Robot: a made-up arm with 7 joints.
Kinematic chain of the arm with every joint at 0, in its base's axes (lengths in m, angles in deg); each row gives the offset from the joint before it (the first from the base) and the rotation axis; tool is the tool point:
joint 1: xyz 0 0 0.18 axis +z
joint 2: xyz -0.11 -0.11 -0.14 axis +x
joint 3: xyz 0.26 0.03 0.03 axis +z
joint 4: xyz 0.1 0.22 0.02 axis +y
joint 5: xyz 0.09 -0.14 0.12 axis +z
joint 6: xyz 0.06 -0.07 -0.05 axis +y
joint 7: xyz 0 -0.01 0.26 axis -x
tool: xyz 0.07 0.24 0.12
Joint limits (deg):
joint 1: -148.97..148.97
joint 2: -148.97..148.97
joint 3: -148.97..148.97
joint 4: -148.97..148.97
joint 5: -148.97..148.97
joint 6: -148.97..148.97
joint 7: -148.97..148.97
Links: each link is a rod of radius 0.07 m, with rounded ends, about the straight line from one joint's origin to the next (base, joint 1, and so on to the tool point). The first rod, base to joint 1, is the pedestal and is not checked.
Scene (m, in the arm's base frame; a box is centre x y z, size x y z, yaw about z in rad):
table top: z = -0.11
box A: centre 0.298 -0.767 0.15 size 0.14 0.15 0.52 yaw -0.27
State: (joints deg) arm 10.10 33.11 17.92 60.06 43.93 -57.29 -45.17
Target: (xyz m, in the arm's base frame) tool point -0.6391 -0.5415 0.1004
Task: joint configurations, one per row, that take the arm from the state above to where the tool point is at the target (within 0.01 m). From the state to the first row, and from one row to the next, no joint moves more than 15 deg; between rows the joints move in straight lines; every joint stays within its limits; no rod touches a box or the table.
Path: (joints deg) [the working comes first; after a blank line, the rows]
Joints at the target: -91.30 55.05 -23.46 38.31 47.56 -31.45 -64.39
Straight joint move there: touches box A.

1: -2.66 31.82 13.79 46.78 36.51 -42.39 -46.31
2: -15.43 30.53 9.66 33.50 29.10 -27.49 -47.44
3: -28.19 29.24 5.53 20.21 21.68 -12.59 -48.58
4: -40.96 27.95 1.40 6.93 14.26 2.32 -49.72
5: -53.72 26.66 -2.73 -6.35 6.85 17.22 -50.85
6: -63.12 33.76 -7.91 4.81 17.03 5.05 -54.24
7: -72.51 40.85 -13.09 15.98 27.20 -7.11 -57.62
8: -81.91 47.95 -18.27 27.14 37.38 -19.28 -61.01
9: -91.30 55.05 -23.46 38.31 47.56 -31.45 -64.39

